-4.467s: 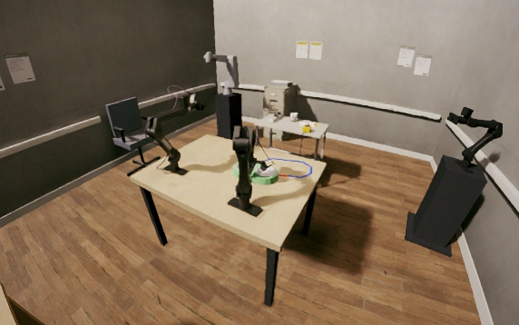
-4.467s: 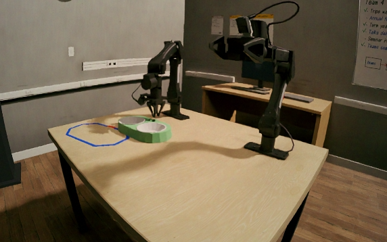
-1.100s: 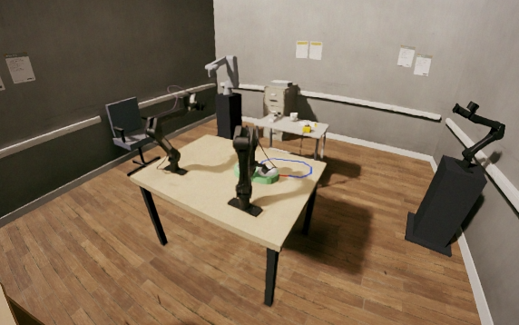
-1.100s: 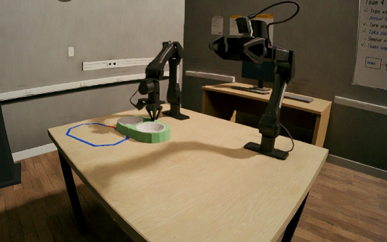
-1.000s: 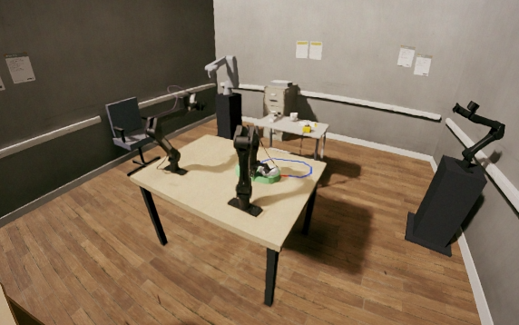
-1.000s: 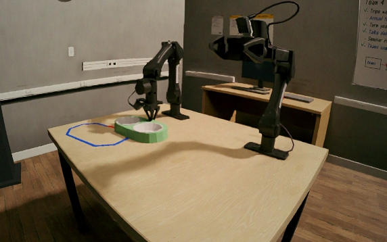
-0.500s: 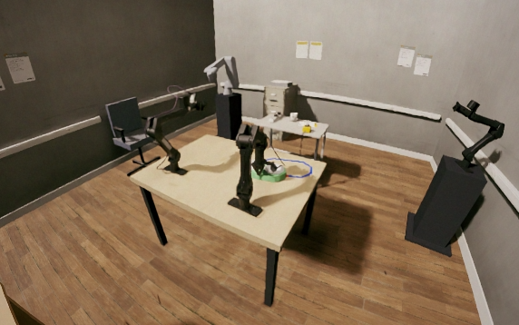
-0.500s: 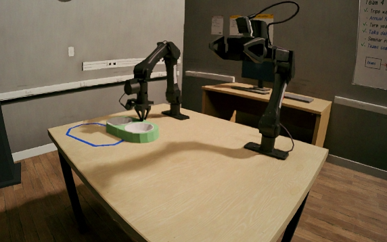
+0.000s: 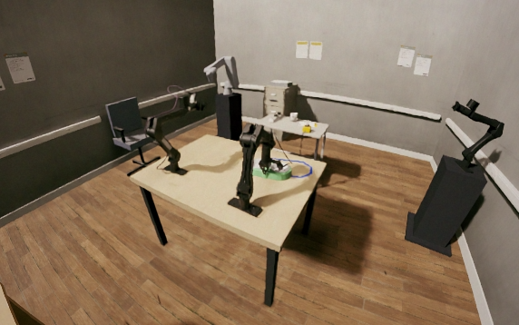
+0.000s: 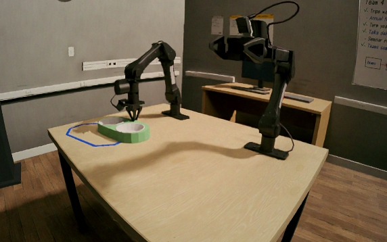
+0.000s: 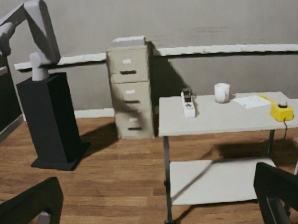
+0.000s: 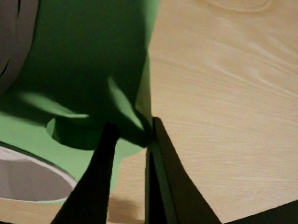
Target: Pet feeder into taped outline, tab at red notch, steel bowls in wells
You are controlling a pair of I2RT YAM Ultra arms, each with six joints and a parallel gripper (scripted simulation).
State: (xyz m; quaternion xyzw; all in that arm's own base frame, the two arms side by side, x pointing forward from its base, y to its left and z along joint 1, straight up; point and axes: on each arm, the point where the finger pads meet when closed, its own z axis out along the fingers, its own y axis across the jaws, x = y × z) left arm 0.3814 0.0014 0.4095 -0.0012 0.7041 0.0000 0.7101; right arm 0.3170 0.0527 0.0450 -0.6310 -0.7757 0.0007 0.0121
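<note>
Now: right hand 80 mm short of the green pet feeder, 20 mm to the right of it and 20 mm above it.
</note>
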